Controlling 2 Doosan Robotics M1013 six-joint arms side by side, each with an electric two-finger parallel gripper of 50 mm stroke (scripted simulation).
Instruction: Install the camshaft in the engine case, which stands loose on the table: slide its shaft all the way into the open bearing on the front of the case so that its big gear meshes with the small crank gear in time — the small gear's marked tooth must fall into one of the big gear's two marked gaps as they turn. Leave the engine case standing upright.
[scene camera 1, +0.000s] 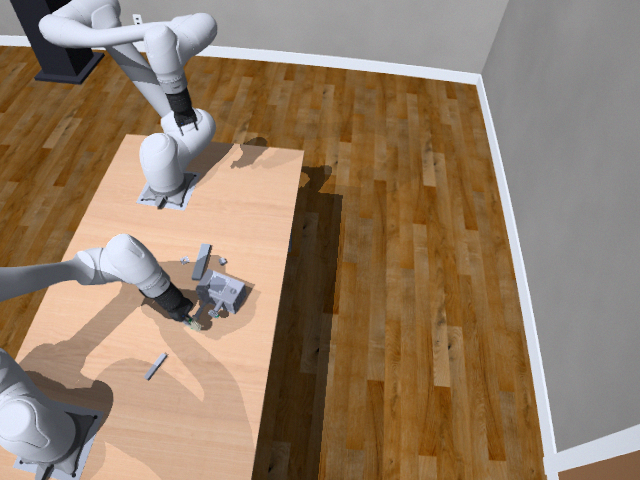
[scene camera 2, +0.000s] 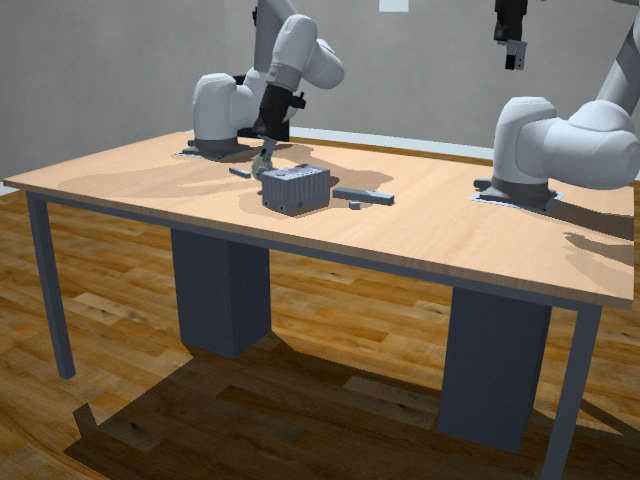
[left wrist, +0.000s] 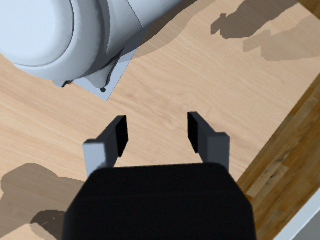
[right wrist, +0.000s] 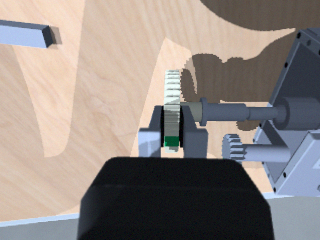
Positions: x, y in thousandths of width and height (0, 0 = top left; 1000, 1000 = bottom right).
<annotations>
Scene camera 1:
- grey engine case: 343, 603
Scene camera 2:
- my right gripper: 412, 336
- grey engine case: 462, 393
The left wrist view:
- my left gripper: 492, 527
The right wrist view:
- my right gripper: 536, 494
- camshaft: 633, 465
</annotations>
